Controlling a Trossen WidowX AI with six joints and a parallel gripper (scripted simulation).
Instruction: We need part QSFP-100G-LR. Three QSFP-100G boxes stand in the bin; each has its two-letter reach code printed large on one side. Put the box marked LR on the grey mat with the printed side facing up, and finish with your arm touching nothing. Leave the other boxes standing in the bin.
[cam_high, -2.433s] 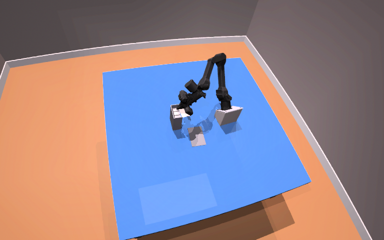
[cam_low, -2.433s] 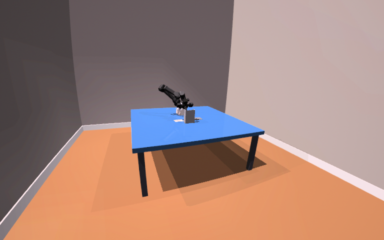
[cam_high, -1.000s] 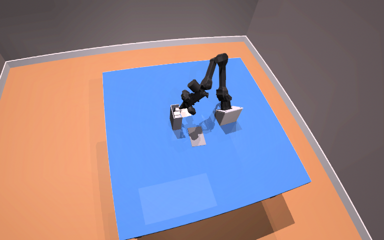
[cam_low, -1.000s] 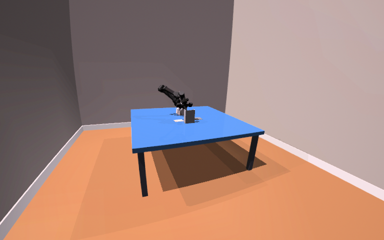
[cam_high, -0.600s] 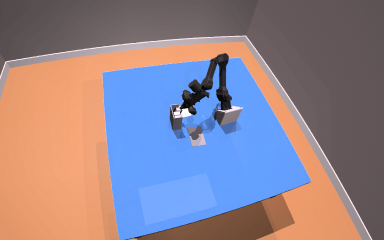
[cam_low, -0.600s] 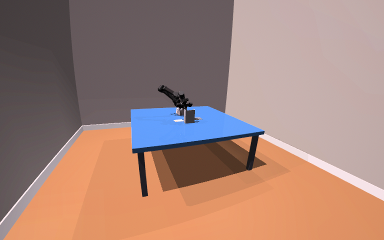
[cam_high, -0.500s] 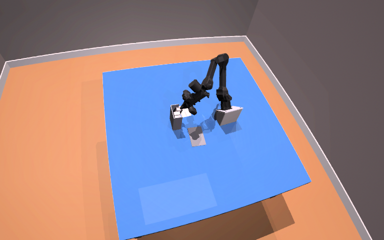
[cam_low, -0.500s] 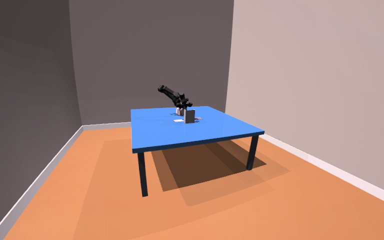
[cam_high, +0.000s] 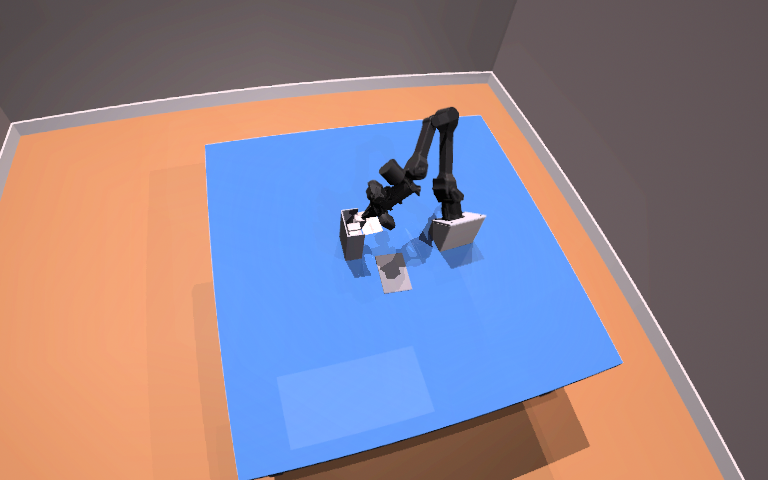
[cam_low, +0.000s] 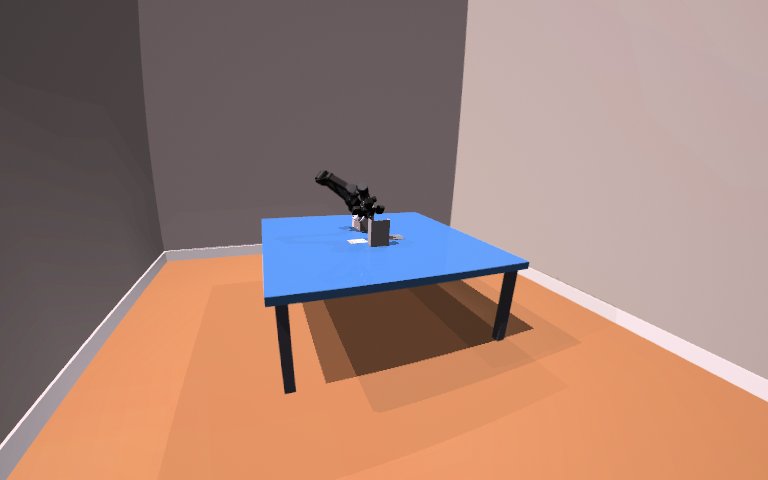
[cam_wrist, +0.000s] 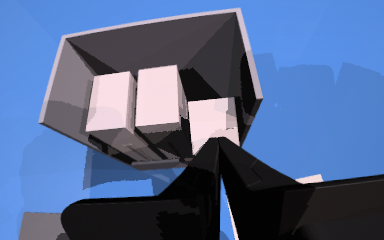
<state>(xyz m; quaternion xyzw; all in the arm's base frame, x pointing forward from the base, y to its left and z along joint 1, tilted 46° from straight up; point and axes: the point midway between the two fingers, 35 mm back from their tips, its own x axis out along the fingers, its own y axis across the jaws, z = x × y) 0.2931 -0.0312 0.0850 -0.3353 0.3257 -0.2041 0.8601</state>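
Now: the white box 20 mm ahead of my gripper tip, 10 mm to the right of it and 60 mm below it. From my gripper tip the other things lie so: flat white piece (60 mm behind, 60 mm to the right, 120 mm below); grey mat (60 mm behind, 170 mm to the left, 120 mm below).
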